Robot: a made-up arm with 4 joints. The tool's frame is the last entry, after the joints.
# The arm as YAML. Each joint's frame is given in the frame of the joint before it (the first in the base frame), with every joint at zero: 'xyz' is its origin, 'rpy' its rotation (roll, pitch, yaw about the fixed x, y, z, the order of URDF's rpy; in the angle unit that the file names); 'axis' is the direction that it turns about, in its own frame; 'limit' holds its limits. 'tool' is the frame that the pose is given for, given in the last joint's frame.
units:
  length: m
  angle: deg
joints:
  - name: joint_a
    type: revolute
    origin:
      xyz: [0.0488, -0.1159, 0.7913]
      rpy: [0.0, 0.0, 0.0]
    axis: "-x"
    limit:
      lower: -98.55
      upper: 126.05
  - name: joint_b
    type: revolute
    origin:
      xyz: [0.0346, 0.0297, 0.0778]
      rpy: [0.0, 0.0, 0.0]
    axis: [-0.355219, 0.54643, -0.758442]
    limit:
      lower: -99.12
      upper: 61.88
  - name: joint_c
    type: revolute
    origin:
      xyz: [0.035, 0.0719, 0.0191]
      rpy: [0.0, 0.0, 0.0]
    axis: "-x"
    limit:
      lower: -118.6
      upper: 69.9
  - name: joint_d
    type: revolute
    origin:
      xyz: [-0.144, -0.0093, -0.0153]
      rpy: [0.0, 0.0, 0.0]
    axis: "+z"
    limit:
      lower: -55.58
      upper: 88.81
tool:
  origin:
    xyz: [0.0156, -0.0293, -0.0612]
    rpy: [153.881, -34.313, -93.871]
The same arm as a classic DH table. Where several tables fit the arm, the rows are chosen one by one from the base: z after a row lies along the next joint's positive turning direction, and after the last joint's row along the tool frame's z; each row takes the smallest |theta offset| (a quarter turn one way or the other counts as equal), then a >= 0, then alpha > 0; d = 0 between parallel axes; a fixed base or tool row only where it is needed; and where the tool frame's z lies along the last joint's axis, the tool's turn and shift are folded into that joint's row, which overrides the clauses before.
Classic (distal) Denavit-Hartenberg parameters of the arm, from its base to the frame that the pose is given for. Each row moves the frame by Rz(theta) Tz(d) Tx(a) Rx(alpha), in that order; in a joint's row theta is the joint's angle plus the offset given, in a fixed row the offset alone. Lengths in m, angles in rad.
base (fixed): a 0.1159  alpha 1.5708  d 0.7913  theta_offset -1.5708
joint_a: a -0.0696  alpha 1.2076  d -0.066  theta_offset -0.6243
joint_b: a -0.0695  alpha -1.2076  d -0.0206  theta_offset 0
joint_c: a 0.0093  alpha -1.5708  d 0.0989  theta_offset 0.6243
joint_d: a 0.0317  alpha 2.4063  d -0.0657  theta_offset 0.7874
tool (fixed): a 0  alpha 0  d 0.0145  theta_offset 0.9979
Joint limits (rad, base to tool): -1.72..2.2 -1.73..1.08 -2.07..1.22 -0.9701..1.55

